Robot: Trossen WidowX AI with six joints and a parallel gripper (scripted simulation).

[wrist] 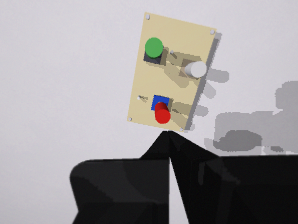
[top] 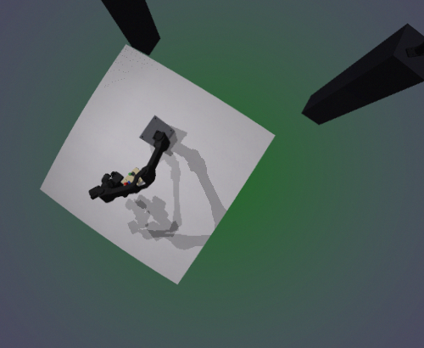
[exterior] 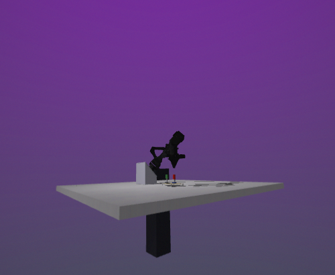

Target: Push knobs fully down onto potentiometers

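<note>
The red knob lies 6 cm below my gripper tip. Also, from my gripper tip: white knob: 5 cm behind, 4 cm to the left, 8 cm below.
</note>
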